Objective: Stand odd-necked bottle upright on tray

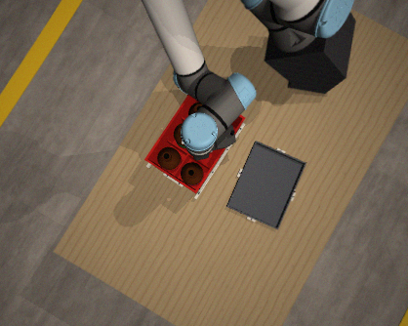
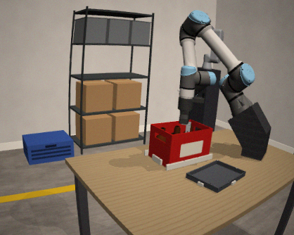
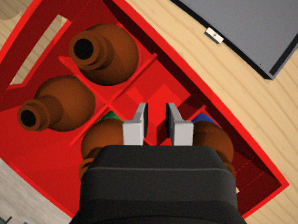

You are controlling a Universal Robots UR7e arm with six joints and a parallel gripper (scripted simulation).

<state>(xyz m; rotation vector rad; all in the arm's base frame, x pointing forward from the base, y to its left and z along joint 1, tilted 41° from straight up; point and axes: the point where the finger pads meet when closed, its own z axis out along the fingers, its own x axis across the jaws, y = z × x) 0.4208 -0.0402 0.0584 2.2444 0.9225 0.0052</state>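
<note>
Now: the red crate 4 cm to the right of my hand and 8 cm below it. Also, from my hand: dark grey tray (24 cm to the left, 15 cm below).
</note>
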